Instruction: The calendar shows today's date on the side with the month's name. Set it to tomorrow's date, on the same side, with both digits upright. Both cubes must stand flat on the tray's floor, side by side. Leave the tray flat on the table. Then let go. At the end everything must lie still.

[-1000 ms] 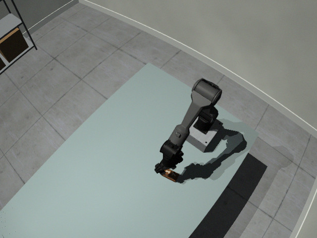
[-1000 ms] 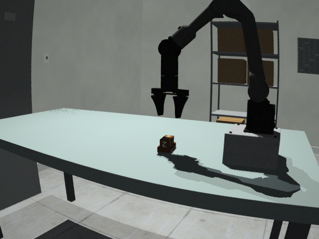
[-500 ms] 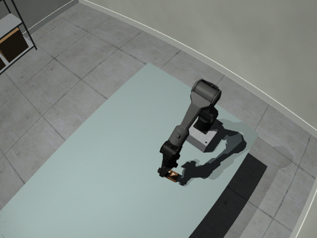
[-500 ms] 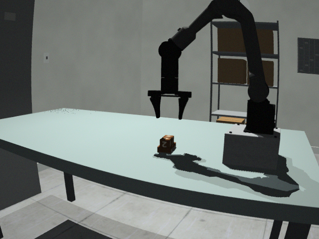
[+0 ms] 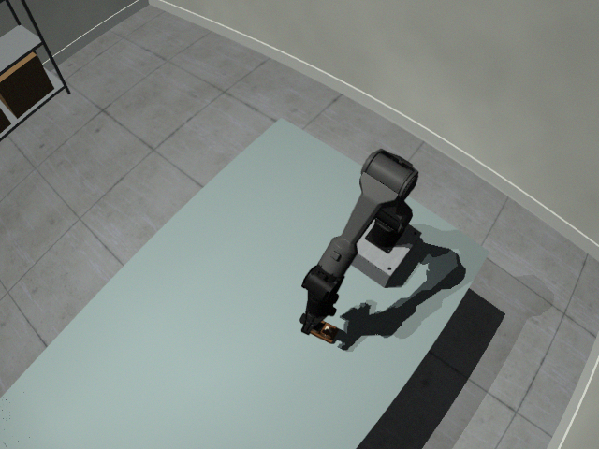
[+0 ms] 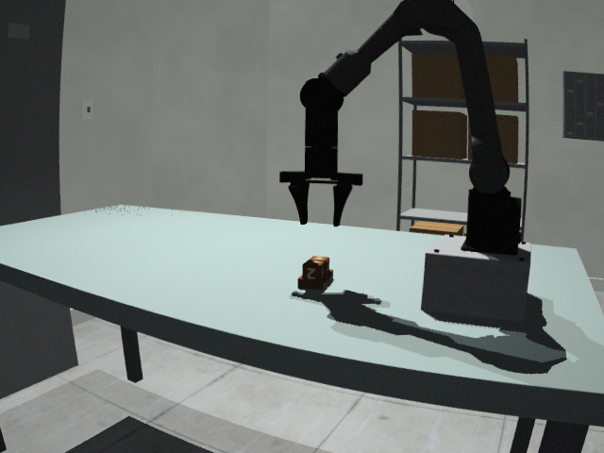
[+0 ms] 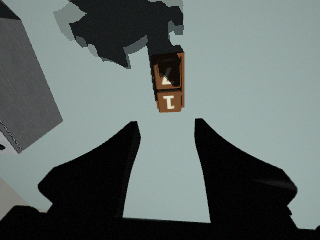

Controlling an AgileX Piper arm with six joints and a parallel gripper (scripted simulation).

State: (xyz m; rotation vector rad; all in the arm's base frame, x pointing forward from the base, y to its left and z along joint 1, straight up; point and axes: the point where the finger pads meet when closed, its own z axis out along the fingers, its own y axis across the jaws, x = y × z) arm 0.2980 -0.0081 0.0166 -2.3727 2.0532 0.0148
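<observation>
The brown cube lies 80 mm below my hand and 30 mm to the left of it. From my hand the other things lie so: brown tray (100 mm below, 20 mm to the left).
</observation>
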